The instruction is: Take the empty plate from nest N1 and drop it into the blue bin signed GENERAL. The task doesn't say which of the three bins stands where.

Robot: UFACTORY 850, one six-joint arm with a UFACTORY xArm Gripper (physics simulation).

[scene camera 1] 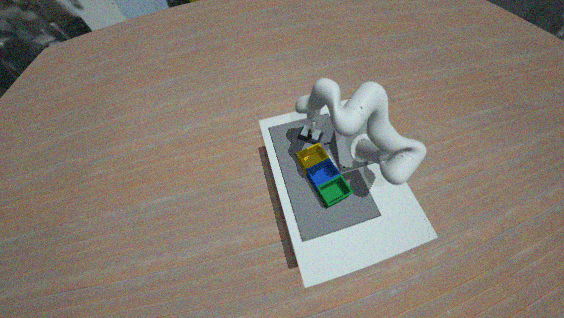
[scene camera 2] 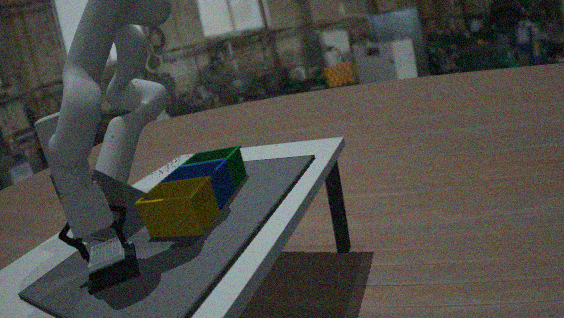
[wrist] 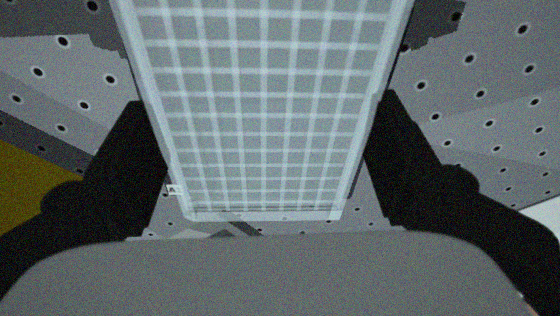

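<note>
The clear gridded plate (scene camera 1: 317,135) (scene camera 2: 104,256) (wrist: 280,150) is between the two black fingers of my gripper (scene camera 1: 310,133) (scene camera 2: 108,251) (wrist: 263,125), which is shut on it by its long sides. The plate looks roughly level and a little above the black nest (scene camera 2: 116,277). No label reading N1 can be made out. The blue bin (scene camera 1: 323,173) (scene camera 2: 226,186) stands in the middle of a row of three. Its inside shows in scene camera 1; no GENERAL sign is readable.
The yellow bin (scene camera 1: 312,157) (scene camera 2: 177,215) stands between the nest and the blue bin. The green bin (scene camera 1: 334,191) (scene camera 2: 239,167) is on the blue bin's far side. The bins stand on a grey board (scene camera 1: 320,227) (scene camera 2: 272,172) on a white table (scene camera 1: 350,260) (scene camera 2: 295,207), beside the arm's base.
</note>
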